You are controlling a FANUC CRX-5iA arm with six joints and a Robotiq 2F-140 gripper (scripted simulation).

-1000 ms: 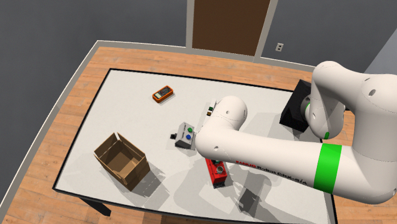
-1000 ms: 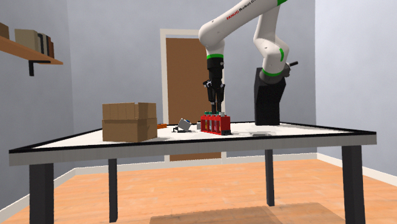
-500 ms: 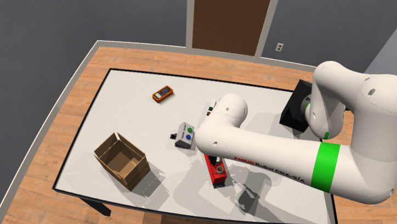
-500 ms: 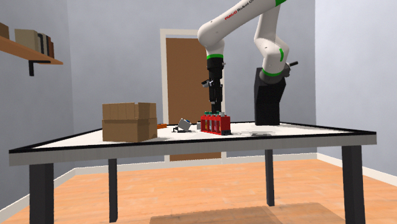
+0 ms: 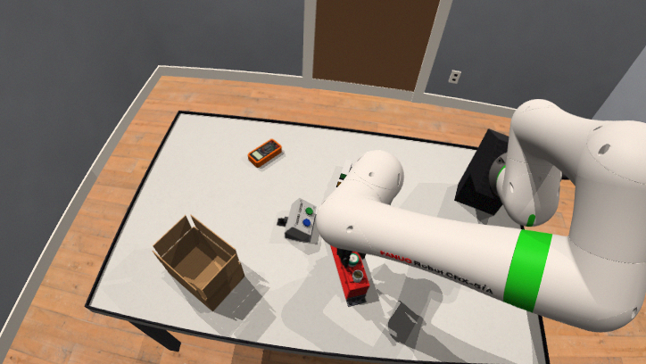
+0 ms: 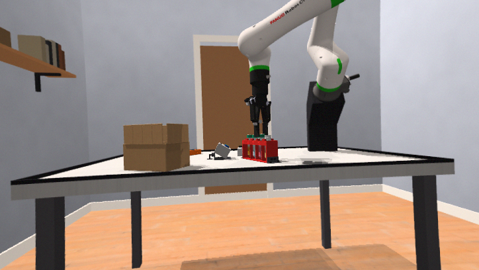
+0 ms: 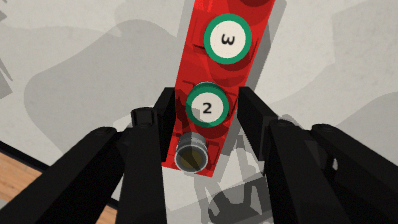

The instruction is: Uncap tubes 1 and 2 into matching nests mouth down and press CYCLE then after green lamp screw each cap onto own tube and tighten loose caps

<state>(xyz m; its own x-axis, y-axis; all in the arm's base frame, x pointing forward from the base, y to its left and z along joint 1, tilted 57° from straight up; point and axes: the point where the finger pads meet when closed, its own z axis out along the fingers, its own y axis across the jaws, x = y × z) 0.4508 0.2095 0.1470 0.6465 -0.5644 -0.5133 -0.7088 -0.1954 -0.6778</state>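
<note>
My gripper is now 3 cm above the cap 2. The rest, counted from my hand: blue key (17 cm ahead, 12 cm to the right, 8 cm below); then cap 3 (5 cm to the right, 3 cm below, 2 cm ahead); then cap 4 (9 cm to the right, 5 cm ahead, 3 cm below).
</note>
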